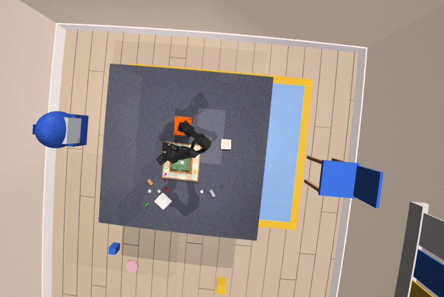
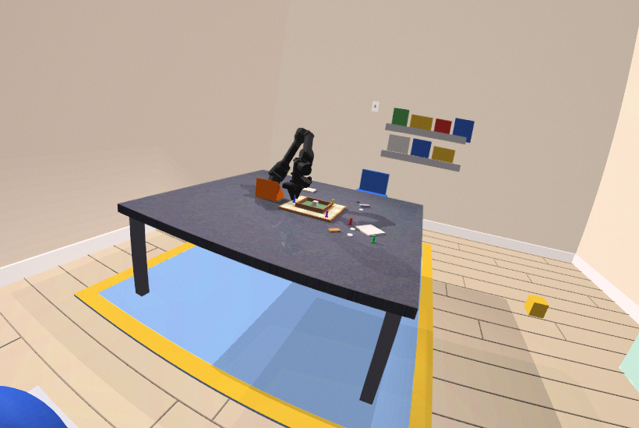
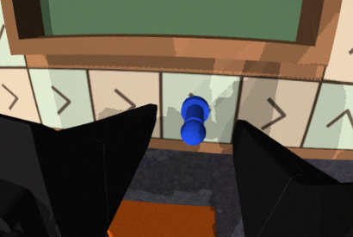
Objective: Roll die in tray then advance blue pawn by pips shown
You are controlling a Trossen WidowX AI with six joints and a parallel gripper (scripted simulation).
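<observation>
Right now my gripper tip is right at the blue pawn. From my gripper tip the other things lie so: green tray: 110 mm ahead, 30 mm to the left, 20 mm below; white die: 110 mm ahead, 40 mm to the left; yellow pawn: 170 mm ahead, 150 mm to the left.
</observation>
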